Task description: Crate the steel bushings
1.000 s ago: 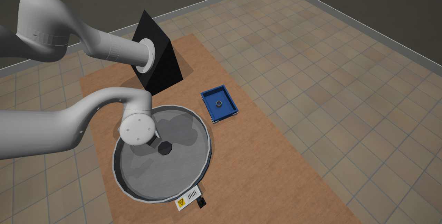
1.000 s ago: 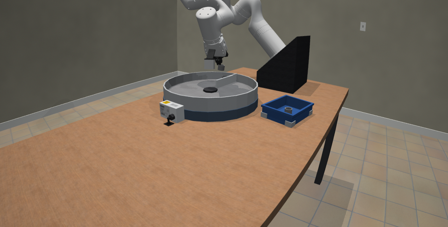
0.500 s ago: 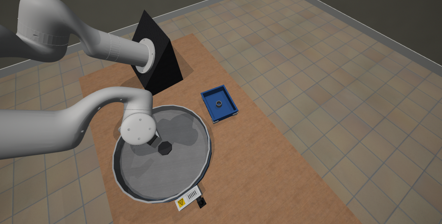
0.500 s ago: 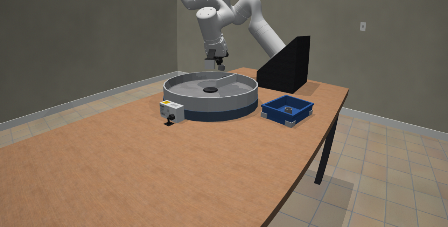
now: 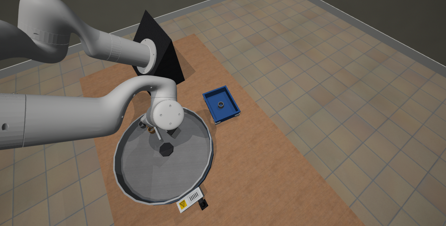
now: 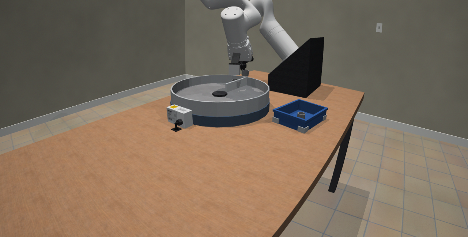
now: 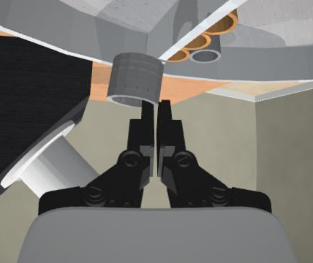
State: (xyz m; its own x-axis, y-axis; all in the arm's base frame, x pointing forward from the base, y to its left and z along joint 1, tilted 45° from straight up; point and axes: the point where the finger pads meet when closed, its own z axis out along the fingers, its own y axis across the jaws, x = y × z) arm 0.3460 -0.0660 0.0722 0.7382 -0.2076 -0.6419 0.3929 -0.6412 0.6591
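My gripper is now 5 cm short of the blue crate, 32 cm to the right of it and 14 cm above it. The rest, counted from my hand: grey turning table 13 cm ahead, 2 cm to the right, 11 cm below.
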